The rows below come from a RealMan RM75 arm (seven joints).
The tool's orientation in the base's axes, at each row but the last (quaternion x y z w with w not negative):
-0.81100, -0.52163, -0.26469, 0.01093
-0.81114, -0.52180, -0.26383, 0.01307
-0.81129, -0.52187, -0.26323, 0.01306
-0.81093, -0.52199, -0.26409, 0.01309
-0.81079, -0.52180, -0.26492, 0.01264
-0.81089, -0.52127, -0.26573, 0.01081
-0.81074, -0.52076, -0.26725, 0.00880
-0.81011, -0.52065, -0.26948, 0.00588
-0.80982, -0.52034, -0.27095, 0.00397
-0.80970, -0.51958, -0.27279, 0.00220
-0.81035, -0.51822, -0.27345, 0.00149
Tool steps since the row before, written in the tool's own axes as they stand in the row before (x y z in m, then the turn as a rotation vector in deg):
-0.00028, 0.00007, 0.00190, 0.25, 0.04, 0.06
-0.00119, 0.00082, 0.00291, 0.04, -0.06, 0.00
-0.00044, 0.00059, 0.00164, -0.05, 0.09, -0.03
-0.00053, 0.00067, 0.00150, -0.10, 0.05, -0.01
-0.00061, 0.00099, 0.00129, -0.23, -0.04, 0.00
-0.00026, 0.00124, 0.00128, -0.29, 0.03, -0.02
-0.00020, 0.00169, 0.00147, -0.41, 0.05, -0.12
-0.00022, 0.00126, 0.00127, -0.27, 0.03, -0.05
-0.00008, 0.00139, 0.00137, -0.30, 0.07, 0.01
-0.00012, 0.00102, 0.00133, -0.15, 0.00, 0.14
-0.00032, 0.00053, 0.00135, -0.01, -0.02, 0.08
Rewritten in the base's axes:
0.00077, 0.00029, -0.00174, 0.14, 0.21, 0.07
0.00153, -0.00051, -0.00282, -0.04, 0.06, 0.00
0.00104, -0.00015, -0.00146, 0.05, -0.09, 0.03
0.00103, -0.00030, -0.00135, 0.01, -0.11, -0.02
0.00119, -0.00058, -0.00113, -0.11, -0.17, -0.11
0.00151, -0.00041, -0.00089, -0.07, -0.26, -0.10
0.00200, -0.00051, -0.00090, -0.14, -0.40, -0.07
0.00154, -0.00039, -0.00084, -0.08, -0.26, -0.07
0.00175, -0.00031, -0.00082, -0.03, -0.28, -0.12
0.00141, -0.00019, -0.00090, 0.01, -0.09, -0.19
0.00094, -0.00013, -0.00114, 0.02, 0.02, -0.08

